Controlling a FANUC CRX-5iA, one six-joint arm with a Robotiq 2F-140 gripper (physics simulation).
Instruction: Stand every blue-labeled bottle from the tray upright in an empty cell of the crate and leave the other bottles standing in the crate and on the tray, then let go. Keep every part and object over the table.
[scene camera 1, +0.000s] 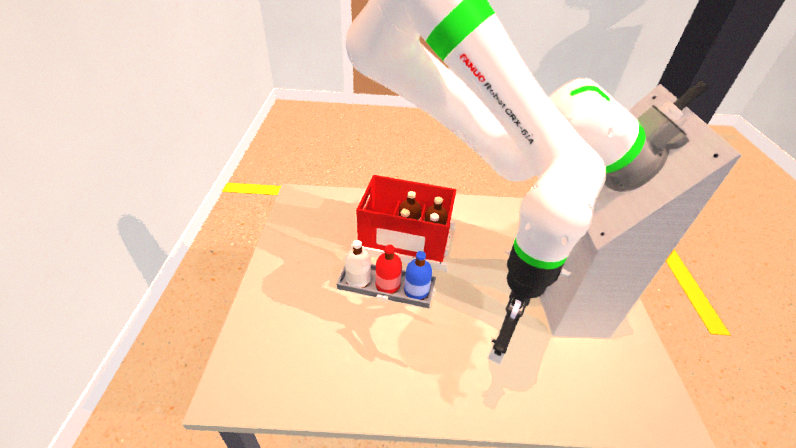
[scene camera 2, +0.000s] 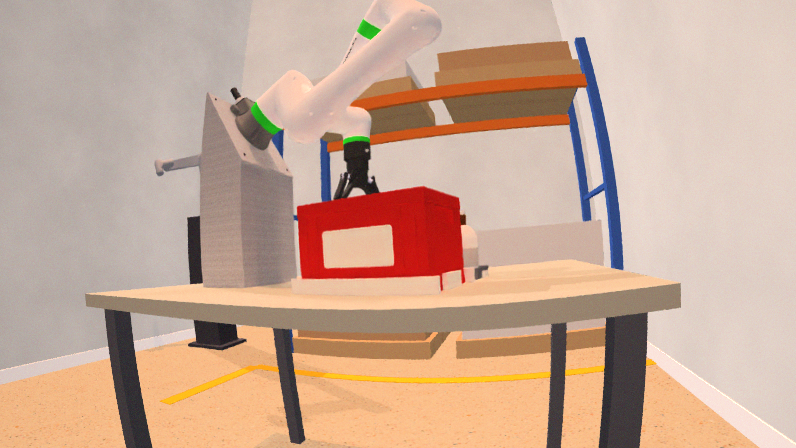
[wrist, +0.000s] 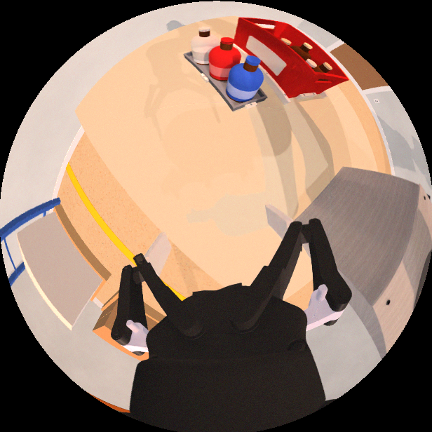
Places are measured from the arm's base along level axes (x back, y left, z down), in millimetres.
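Pixels of known places: arm's base, origin of the base link: (scene camera 1: 633, 161) (scene camera 2: 250, 133).
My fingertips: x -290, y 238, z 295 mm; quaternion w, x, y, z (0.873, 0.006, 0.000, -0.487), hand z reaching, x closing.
Observation:
Ahead of a thing's pixels: the offset from my fingertips to its middle.
The blue-labeled bottle {dy -262, dx -157, dz +94 mm} (scene camera 1: 417, 279) (wrist: 244, 82) stands upright at the near right end of the grey tray (scene camera 1: 362, 290) (wrist: 220, 93) (scene camera 2: 481, 271). Beside it stand a red bottle {dy -287, dx -240, dz +94 mm} (scene camera 1: 388, 271) (wrist: 223, 62) and a white bottle {dy -310, dx -328, dz +94 mm} (scene camera 1: 357, 268) (wrist: 203, 48) (scene camera 2: 469, 239). The red crate {dy -411, dx -191, dz +89 mm} (scene camera 1: 437, 242) (scene camera 2: 440, 239) (wrist: 300, 77) is behind the tray. Several brown bottles with pale caps stand in its right part, and its left part looks empty; cell floors are hidden. My gripper (scene camera 1: 496, 355) (wrist: 215, 227) is open and empty, right of the tray, apart from the bottles, above the table. In scene camera 2 the crate hides its fingertips.
The robot's grey pedestal (scene camera 1: 590, 294) (scene camera 2: 222, 222) (wrist: 370, 225) stands on the table (scene camera 1: 311, 384) (scene camera 2: 384, 316) (wrist: 175, 165) at the right in scene camera 1. The front table edge is near the gripper. A blue and orange shelf rack (scene camera 2: 598, 150) stands beyond the table.

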